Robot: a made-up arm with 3 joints.
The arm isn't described. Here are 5 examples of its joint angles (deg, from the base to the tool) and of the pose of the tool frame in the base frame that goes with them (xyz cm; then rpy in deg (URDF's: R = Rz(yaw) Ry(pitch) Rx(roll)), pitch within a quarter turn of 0, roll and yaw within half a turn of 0).
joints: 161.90 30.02 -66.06
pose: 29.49 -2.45 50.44 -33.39 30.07 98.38
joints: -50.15 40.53 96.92
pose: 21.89 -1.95 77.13 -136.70 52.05 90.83
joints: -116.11 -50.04 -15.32
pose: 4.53 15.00 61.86 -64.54 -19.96 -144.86
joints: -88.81 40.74 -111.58
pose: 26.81 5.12 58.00 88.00 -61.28 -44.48
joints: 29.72 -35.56 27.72
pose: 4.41 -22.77 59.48 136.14 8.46 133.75
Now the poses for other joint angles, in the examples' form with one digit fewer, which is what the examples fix.
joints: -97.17 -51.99 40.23
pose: -1.7 8.2 71.1 -74.4 46.6 -124.8
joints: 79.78 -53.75 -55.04
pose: 4.0 -16.5 52.1 100.4 55.7 137.9
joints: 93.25 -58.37 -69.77
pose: 2.5 -13.9 51.0 85.0 59.6 121.8
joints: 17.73 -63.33 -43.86
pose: 0.2 -13.4 64.8 -154.6 58.5 -146.5
